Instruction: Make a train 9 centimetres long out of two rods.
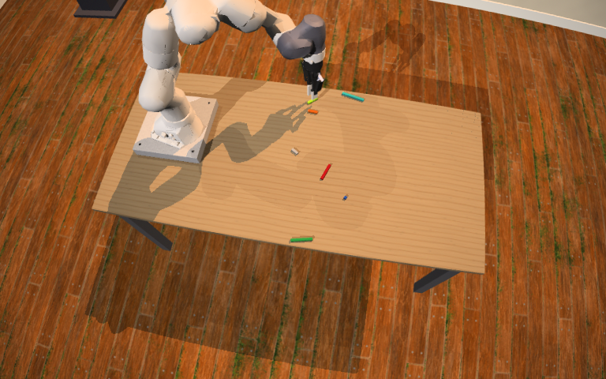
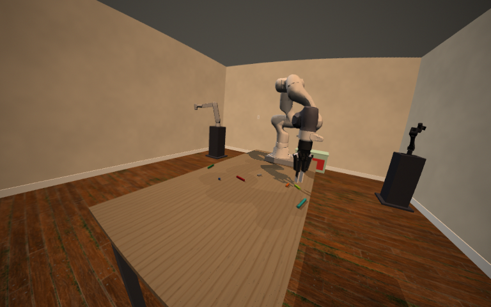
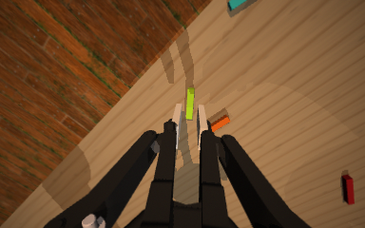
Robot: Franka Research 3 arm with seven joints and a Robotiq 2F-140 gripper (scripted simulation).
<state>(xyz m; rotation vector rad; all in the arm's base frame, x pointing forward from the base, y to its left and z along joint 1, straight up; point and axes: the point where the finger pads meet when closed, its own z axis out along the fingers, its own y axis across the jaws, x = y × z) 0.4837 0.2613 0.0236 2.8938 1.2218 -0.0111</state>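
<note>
The lime rod lies 70 mm below my hand. Round my hand: grey rod: 20 mm behind, 260 mm to the right, 70 mm below; then orange rod: 10 mm ahead, 60 mm to the right, 70 mm below; then turquoise rod: 170 mm ahead, 60 mm to the left, 70 mm below.
</note>
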